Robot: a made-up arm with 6 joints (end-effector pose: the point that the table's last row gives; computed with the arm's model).
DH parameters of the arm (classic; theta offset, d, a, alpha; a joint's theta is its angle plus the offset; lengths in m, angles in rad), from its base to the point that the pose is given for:
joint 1: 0 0.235 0 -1.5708
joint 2: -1.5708 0 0.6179 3.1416
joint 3: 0 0 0 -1.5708
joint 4: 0 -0.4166 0 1.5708
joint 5: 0 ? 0 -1.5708
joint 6: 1.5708 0 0 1.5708
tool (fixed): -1.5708 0 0 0
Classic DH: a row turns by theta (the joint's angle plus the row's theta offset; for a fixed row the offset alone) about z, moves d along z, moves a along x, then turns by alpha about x.
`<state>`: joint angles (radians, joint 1 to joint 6).
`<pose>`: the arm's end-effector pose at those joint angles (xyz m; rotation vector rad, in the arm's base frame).
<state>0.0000 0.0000 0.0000 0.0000 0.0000 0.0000</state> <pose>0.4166 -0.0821 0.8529 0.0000 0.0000 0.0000</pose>
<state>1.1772 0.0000 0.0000 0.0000 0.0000 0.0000</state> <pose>0.2356 0.3533 0.8529 0.0000 0.0000 1.1772</pose>
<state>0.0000 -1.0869 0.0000 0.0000 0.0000 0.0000</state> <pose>-0.3531 -0.0821 0.8912 0.0000 -1.0869 0.0000</pose>
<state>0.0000 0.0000 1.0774 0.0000 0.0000 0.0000</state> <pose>0.1973 -0.0821 1.2198 0.0000 -1.0774 0.0000</pose>
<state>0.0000 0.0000 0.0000 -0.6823 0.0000 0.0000</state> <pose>0.4166 -0.0637 0.8011 0.6823 0.0000 0.0000</pose>
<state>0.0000 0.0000 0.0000 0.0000 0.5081 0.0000</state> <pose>0.4166 -0.0821 0.8529 0.0000 -0.5081 0.0000</pose>
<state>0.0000 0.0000 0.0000 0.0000 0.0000 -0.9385</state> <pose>0.4166 -0.0821 0.8529 0.9385 0.0000 0.0000</pose>
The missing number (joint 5, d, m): 0.0821
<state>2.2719 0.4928 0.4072 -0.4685 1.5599 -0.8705</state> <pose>-0.3983 0.5854 0.7068 2.2892 0.3625 1.6873</pose>
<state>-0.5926 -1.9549 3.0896 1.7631 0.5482 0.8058</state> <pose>-0.2906 0.2146 -0.3641 -1.5771 0.3872 1.2035</pose>
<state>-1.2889 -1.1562 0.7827 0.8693 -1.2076 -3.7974</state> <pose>-0.2662 0.7287 0.8500 1.4158 -2.1867 1.5814</pose>
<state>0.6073 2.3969 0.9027 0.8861 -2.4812 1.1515</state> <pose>0.4518 0.2507 -0.6298 0.8262 -1.7153 -0.2660</pose>
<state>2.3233 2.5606 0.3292 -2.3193 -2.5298 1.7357</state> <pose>-0.0654 -0.0119 -0.5736 -0.7595 -2.3119 -1.7466</pose>
